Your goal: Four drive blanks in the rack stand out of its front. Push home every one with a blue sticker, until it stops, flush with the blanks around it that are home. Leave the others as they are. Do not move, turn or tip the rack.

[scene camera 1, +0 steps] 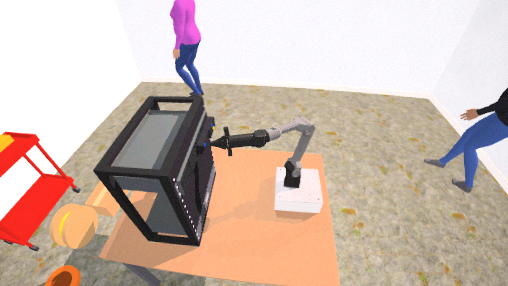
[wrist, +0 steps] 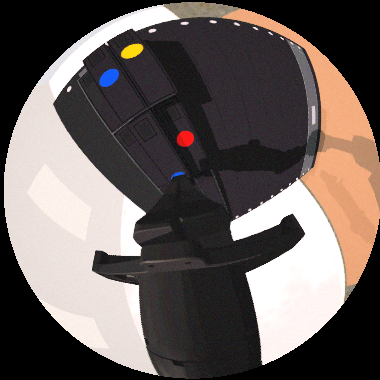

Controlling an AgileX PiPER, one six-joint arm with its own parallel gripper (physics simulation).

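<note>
The black rack (scene camera 1: 135, 172) (wrist: 255, 90) stands upright on the table. In the wrist view, an upper blank with a blue sticker (wrist: 109, 77) stands out beside one with a yellow sticker (wrist: 132, 51); this pair also shows on the far side in the scene view. A nearer blank with a blue sticker (scene camera 1: 204, 144) (wrist: 178, 175) stands out in the scene view. A blank with a red sticker (wrist: 185, 138) is beside it. My gripper (scene camera 1: 213, 144) (wrist: 180, 182) is shut and empty, tips at the nearer blue sticker, partly covering it. Whether they touch is unclear.
The arm's white base (scene camera 1: 298, 202) stands on the wooden table (scene camera 1: 240, 235) to the right of the rack. A red cart (scene camera 1: 35, 200) is at the left. One person (scene camera 1: 186, 30) stands behind the rack, another (scene camera 1: 482, 135) at the right edge.
</note>
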